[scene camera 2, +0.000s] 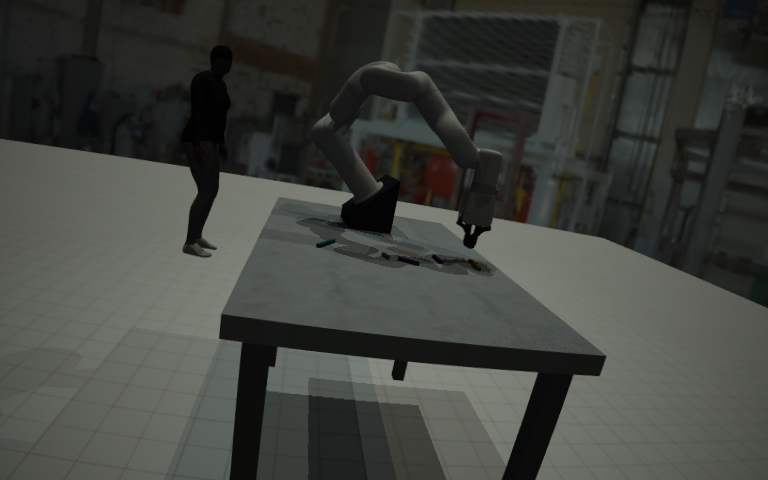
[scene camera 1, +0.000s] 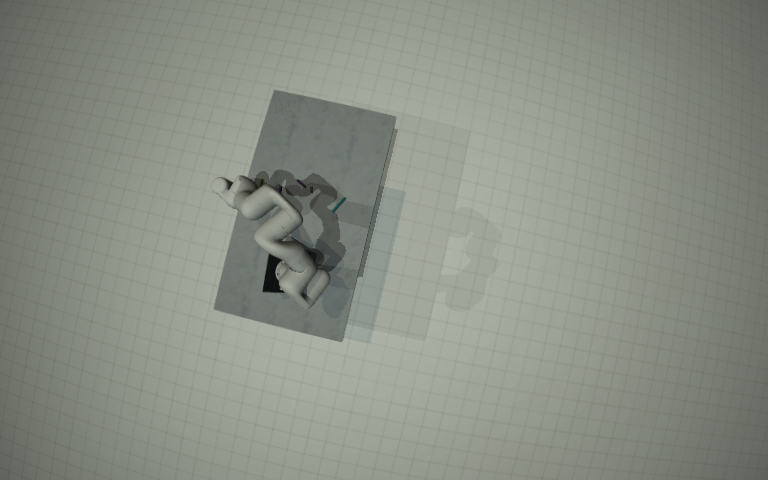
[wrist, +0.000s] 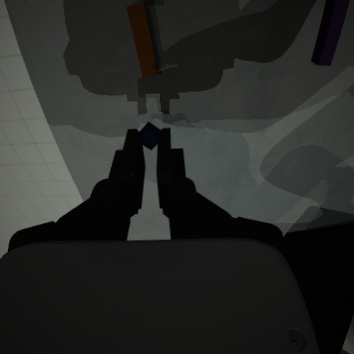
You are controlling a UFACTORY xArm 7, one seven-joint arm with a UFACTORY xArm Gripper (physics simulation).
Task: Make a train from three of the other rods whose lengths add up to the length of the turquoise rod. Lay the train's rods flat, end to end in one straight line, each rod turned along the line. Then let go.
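Seen in the pictures: gripper, fingertip midpoint: (scene camera 2: 468,246) (wrist: 151,147); arm's base, link origin: (scene camera 2: 368,193) (wrist: 324,305).
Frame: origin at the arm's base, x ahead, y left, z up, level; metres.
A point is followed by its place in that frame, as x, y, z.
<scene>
My gripper (scene camera 2: 470,243) @(0.285, 0.320, -0.072) (wrist: 151,147) @(0.285, 0.320, -0.072) is shut on a small dark blue rod (wrist: 149,135) @(0.299, 0.321, -0.065), held above the table near its edge. An orange rod (wrist: 143,40) @(0.341, 0.327, -0.103) lies flat ahead of the fingertips in the wrist view. A yellow-green rod (scene camera 1: 261,182) @(0.392, 0.323, -0.105) (scene camera 2: 477,267) @(0.402, 0.325, -0.106) lies near it; the arm partly hides this area in scene camera 1. A violet rod (scene camera 1: 279,188) @(0.389, 0.215, -0.103) (scene camera 2: 437,259) @(0.385, 0.206, -0.106) (wrist: 330,32) @(0.364, 0.210, -0.103) lies apart from them. A longer purple rod (scene camera 1: 301,183) @(0.450, 0.110, -0.103) (scene camera 2: 408,260) @(0.455, 0.110, -0.105) and a short dark grey rod (scene camera 1: 311,189) @(0.435, 0.048, -0.105) (scene camera 2: 385,255) @(0.440, 0.047, -0.106) lie farther across. The turquoise rod (scene camera 1: 338,204) @(0.401, -0.117, -0.103) (scene camera 2: 325,243) @(0.416, -0.121, -0.106) lies apart, near the opposite side.
The grey table (scene camera 1: 328,130) @(0.782, 0.070, -0.113) (scene camera 2: 368,305) @(0.829, -0.016, -0.113) carries the arm on a black base (scene camera 1: 272,277) @(-0.043, 0.046, 0.050) (scene camera 2: 370,212) @(0.104, 0.011, -0.049). The arm reaches over the table's edge near the orange and yellow-green rods. A person (scene camera 2: 209,113) stands on the floor beyond the table in scene camera 2.
</scene>
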